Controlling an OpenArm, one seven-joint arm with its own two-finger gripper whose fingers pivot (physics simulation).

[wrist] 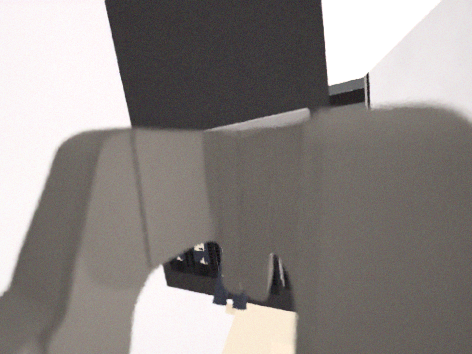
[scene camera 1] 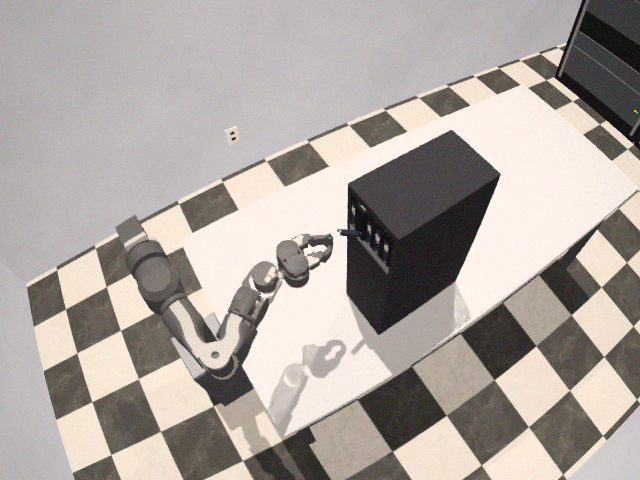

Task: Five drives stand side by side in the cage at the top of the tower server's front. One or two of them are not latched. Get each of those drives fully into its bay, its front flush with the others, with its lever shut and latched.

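Note:
The black tower server (scene camera 1: 423,248) (wrist: 215,60) stands on the table with its drive cage facing the arm. Several drives (scene camera 1: 377,240) (wrist: 200,255) with light markings sit side by side in the cage. One dark lever (scene camera 1: 349,232) (wrist: 219,294) sticks far out from the left part of the cage; the other drive fronts look nearly even, but their latches are too small to judge. My gripper (scene camera 1: 331,238) (wrist: 252,209) is shut and empty. Its fingertips are just short of the lever's outer end, with a small gap in the scene view. In the wrist view the fingers hide part of the cage.
The white table (scene camera 1: 289,206) carries the tower. A dark rack cabinet (scene camera 1: 604,67) (wrist: 347,95) stands beyond the table's far end. A wall outlet (scene camera 1: 232,135) is on the grey wall. The arm reaches over the table from its near end.

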